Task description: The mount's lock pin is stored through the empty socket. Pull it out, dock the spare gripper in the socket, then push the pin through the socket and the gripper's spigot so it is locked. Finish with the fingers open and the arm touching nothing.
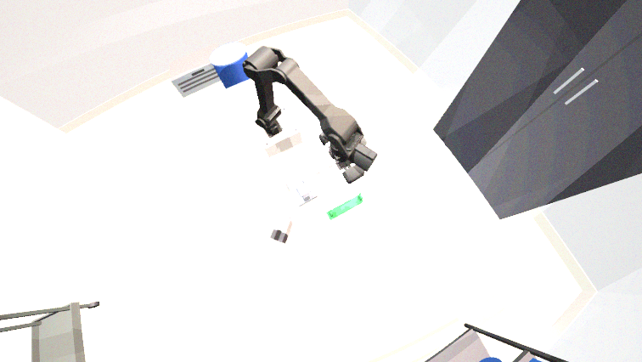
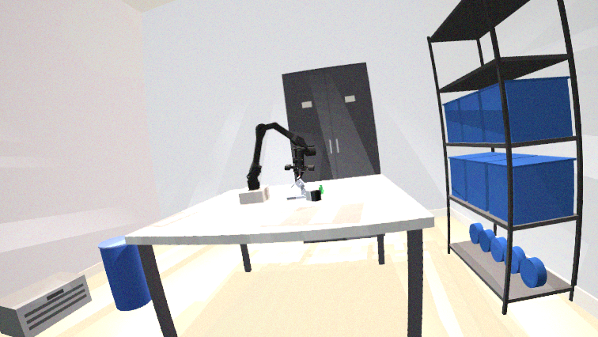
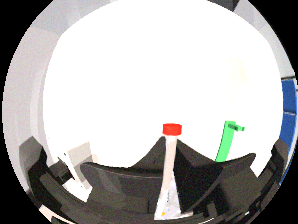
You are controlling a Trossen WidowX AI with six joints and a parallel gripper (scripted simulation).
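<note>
The translucent green bar lies 130 mm ahead of my gripper tip, 60 mm to the right of it and 60 mm below it. Also, from my gripper tip: spare gripper (80 mm ahead, 290 mm to the right, 50 mm below); mount (160 mm to the right, 30 mm below).
</note>
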